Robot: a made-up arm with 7 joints. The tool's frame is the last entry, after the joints.
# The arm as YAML. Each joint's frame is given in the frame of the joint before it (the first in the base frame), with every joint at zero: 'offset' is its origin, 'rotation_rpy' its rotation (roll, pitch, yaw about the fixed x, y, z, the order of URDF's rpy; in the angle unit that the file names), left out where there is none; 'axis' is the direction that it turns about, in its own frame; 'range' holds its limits. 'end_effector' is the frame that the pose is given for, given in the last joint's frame.
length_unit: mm
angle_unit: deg
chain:
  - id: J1
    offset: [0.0, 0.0, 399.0]
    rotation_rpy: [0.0, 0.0, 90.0]
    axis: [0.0, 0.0, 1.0]
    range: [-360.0, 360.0]
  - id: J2
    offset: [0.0, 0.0, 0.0]
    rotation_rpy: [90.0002, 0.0, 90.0]
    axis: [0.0, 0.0, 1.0]
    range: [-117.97, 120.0]
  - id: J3
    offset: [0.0, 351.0, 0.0]
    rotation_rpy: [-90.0, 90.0, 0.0]
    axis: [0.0, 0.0, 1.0]
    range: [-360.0, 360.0]
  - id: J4
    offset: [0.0, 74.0, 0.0]
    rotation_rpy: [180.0, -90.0, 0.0]
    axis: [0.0, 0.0, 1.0]
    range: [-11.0, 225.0]
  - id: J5
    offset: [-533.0, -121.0, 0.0]
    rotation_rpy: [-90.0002, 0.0, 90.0]
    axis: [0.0, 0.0, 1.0]
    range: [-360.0, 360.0]
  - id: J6
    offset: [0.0, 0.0, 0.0]
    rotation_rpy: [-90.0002, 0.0, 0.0]
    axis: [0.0, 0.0, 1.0]
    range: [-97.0, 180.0]
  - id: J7
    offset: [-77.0, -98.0, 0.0]
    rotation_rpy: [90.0, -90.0, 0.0]
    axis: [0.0, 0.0, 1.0]
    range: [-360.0, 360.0]
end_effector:
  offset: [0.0, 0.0, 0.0]
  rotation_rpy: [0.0, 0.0, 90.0]
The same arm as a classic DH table. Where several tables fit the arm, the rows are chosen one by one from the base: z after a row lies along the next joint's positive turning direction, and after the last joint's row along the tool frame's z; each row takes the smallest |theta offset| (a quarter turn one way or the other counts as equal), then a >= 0, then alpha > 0; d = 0 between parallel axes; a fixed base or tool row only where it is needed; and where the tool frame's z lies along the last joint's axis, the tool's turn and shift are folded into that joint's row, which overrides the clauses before.
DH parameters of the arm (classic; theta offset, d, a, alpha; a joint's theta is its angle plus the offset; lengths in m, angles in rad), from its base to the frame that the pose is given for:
J1: 0 0.399 0 -1.5708
J2: 0 0 0 1.5708
J3: 0 0.351 0.074 1.5708
J4: 0 0 0.121 1.5708
J5: 0 0.533 0 1.5708
J6: 0 0 0.077 -1.5708
J7: 0 0.098 0 0
Joint limits (rad, base to tool): -6.2832..6.2832 -2.059..2.0944 -6.2832..6.2832 -0.192..3.927 -6.2832..6.2832 -1.693..3.1416 -6.2832..6.2832

